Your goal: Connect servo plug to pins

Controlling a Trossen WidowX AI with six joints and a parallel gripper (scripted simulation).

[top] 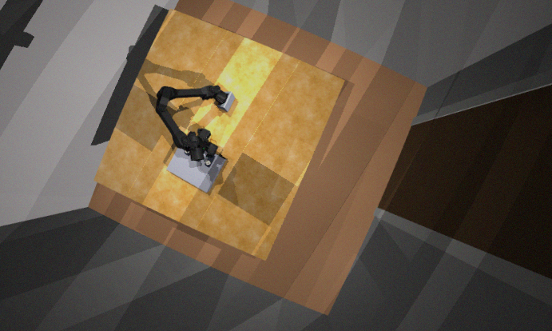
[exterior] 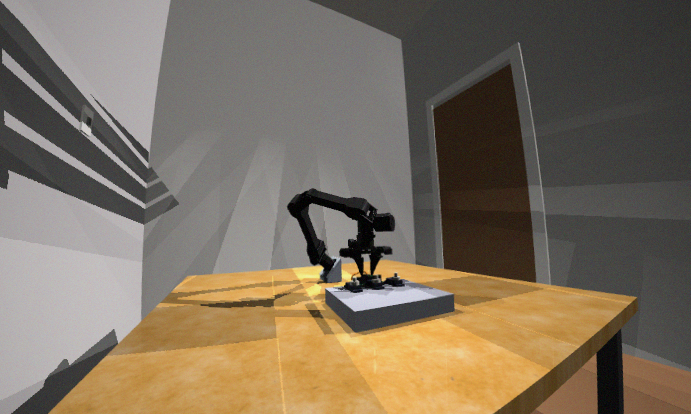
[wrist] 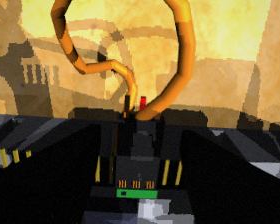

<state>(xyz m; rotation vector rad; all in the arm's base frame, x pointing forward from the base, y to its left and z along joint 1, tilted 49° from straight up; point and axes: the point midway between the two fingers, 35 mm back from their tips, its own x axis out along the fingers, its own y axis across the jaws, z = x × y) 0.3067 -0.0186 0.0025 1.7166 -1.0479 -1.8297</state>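
Now: the green band 30 mm ahead of my gripper tip and 10 mm to the right of it. The rest, counted from my gripper tip: servo (80 mm ahead, 30 mm to the right, 20 mm below); then grey printed holder (180 mm ahead, 50 mm to the right, 40 mm below).
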